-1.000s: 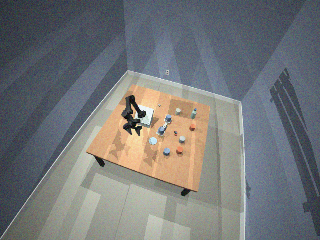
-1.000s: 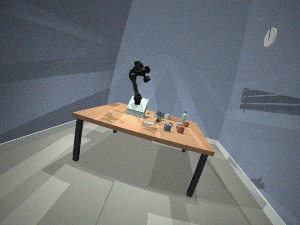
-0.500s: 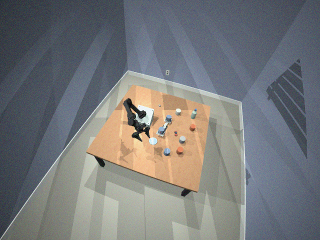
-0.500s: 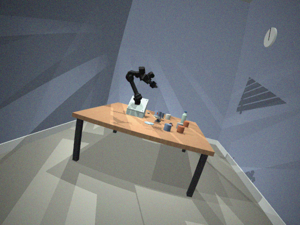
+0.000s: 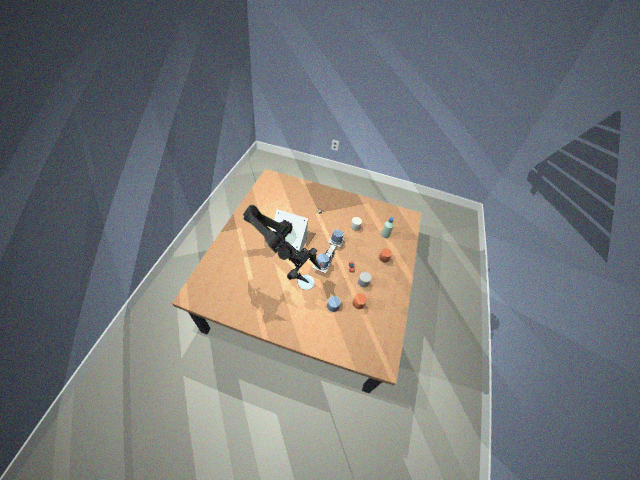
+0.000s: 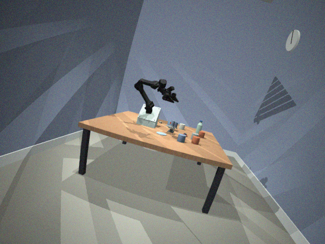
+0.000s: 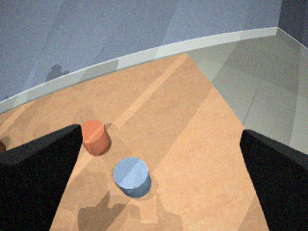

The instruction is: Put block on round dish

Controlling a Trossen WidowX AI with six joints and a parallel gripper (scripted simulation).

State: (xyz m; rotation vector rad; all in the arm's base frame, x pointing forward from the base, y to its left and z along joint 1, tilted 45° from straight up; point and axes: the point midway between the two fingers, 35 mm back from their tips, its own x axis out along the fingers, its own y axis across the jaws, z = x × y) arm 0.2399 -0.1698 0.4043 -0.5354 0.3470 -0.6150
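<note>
Right now the pale green block is 7 cm ahead of my gripper tip, 50 cm to the left of it and 30 cm below it. From my gripper tip the other things lie so: red toy car (20 cm ahead, 32 cm to the left, 32 cm below); then grey cylinder (28 cm ahead, 22 cm to the left, 30 cm below); then round dish (6 cm behind, 15 cm to the left, 33 cm below).
</note>
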